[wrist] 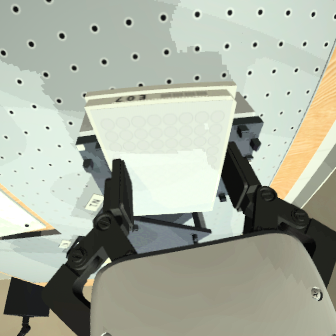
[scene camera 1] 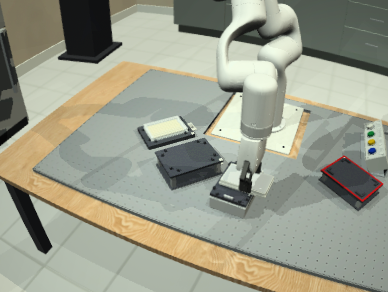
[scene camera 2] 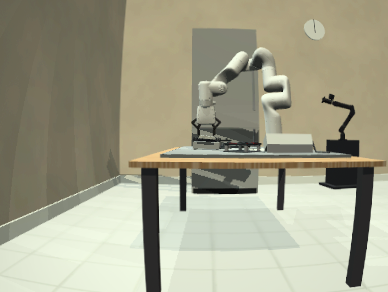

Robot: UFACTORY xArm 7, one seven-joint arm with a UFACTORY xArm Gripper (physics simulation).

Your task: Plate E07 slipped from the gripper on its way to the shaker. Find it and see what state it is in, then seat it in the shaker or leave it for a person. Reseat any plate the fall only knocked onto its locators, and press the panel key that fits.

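Plate E07, white and lidded with wells faintly showing, lies over the black-topped grey block with corner pegs. It overhangs the block's edge, its E07 label facing up the wrist view. Whether it rests on the pegs or is slightly tilted is unclear. My gripper points down with one finger on each long side, its tips against the plate's edges. It looks shut on the plate. A keypad with white, green, yellow and blue keys stands at the right.
A dark raised stand is left of the block. Behind it, a pale well plate lies on a low black nest. A red-rimmed dark stand is at the right. The white arm base plate is behind the block.
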